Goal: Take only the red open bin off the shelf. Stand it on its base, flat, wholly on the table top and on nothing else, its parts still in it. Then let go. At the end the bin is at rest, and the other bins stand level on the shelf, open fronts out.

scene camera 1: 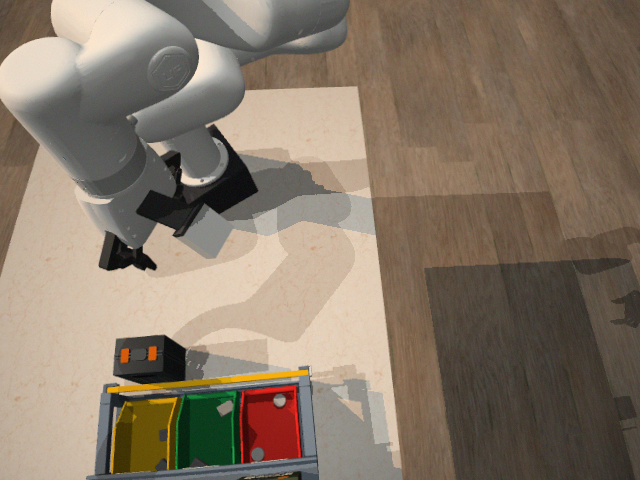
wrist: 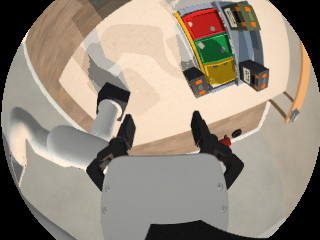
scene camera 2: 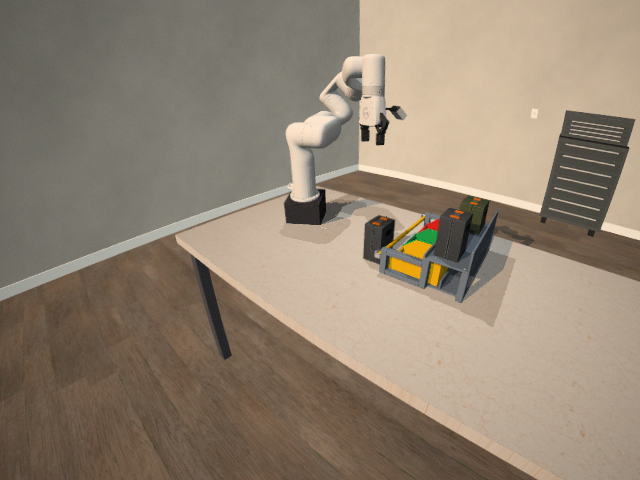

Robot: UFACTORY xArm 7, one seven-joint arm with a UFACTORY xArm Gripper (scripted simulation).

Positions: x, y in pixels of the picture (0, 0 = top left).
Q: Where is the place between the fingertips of my gripper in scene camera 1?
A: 163, 236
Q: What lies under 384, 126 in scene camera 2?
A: My gripper.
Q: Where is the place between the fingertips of my gripper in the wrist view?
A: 162, 119
